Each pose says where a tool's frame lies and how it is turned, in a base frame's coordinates. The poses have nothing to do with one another.
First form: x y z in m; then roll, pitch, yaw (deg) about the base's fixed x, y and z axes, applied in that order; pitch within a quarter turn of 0, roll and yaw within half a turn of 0.
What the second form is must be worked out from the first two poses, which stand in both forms.
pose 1, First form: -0.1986 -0.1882 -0.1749 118.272 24.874 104.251
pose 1, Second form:
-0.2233 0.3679 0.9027 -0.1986
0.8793 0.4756 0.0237 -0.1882
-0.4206 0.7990 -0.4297 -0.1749
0 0 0 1

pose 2, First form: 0.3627 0.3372 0.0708 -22.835 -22.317 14.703
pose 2, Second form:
0.8948 -0.0914 -0.4370 0.3627
0.2348 0.9288 0.2865 0.3372
0.3797 -0.3590 0.8526 0.0708
0 0 0 1

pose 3, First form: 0.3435 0.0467 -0.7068 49.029 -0.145 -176.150
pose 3, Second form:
-0.9977 0.0459 -0.0490 0.3435
-0.0671 -0.6541 0.7534 0.0467
0.0025 0.7550 0.6557 -0.7068
0 0 0 1

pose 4, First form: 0.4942 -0.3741 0.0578 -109.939 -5.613 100.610
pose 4, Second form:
-0.1832 0.3183 -0.9301 0.4942
0.9782 0.1532 -0.1403 -0.3741
0.0978 -0.9355 -0.3394 0.0578
0 0 0 1

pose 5, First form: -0.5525 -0.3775 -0.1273 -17.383 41.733 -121.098
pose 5, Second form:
-0.3854 0.9199 -0.0723 -0.5525
-0.6390 -0.3226 -0.6983 -0.3775
-0.6657 -0.2229 0.7122 -0.1273
0 0 0 1

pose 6, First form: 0.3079 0.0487 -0.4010 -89.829 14.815 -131.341
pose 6, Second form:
-0.6386 0.1711 0.7503 0.3079
-0.7258 0.1900 -0.6611 0.0487
-0.2557 -0.9668 0.0029 -0.4010
0 0 0 1

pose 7, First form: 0.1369 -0.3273 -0.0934 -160.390 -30.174 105.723
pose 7, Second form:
-0.2343 0.8610 -0.4514 0.1369
0.8322 0.4176 0.3648 -0.3273
0.5026 -0.2901 -0.8144 -0.0934
0 0 0 1

